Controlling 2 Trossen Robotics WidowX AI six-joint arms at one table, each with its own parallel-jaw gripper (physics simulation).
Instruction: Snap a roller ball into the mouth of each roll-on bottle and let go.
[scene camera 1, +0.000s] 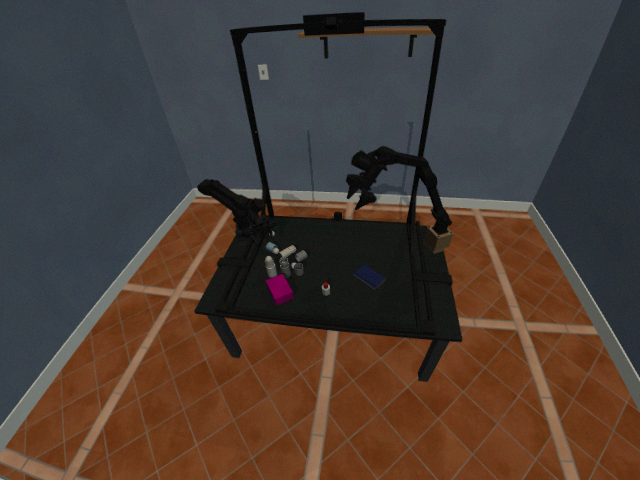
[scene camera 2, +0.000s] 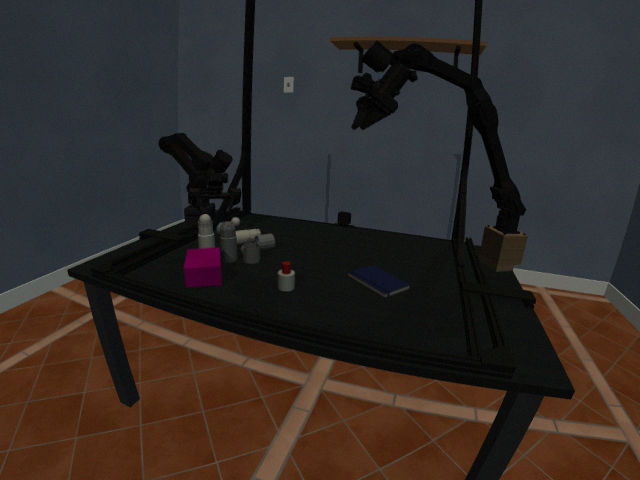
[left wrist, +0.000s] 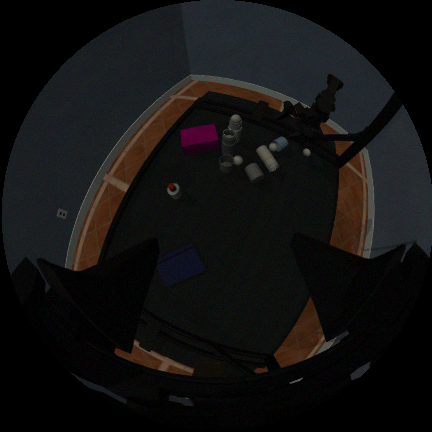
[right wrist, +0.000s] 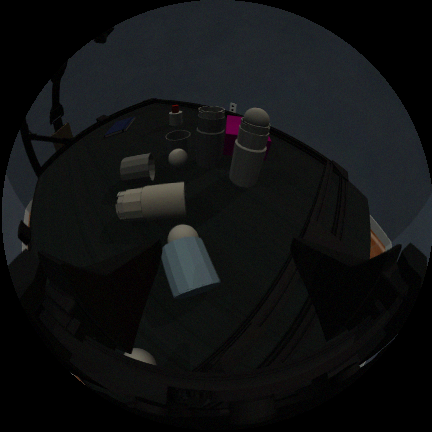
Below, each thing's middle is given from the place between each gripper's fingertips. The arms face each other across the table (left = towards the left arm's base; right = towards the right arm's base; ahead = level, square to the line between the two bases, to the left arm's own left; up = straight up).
Scene:
Now: left hand 450 mm to the left of the pale blue bottle (right wrist: 188, 268), 350 mm above it and 50 mm past it.
The pale blue bottle is 20 mm behind my right hand, 20 mm to the left of it and 60 mm below it.

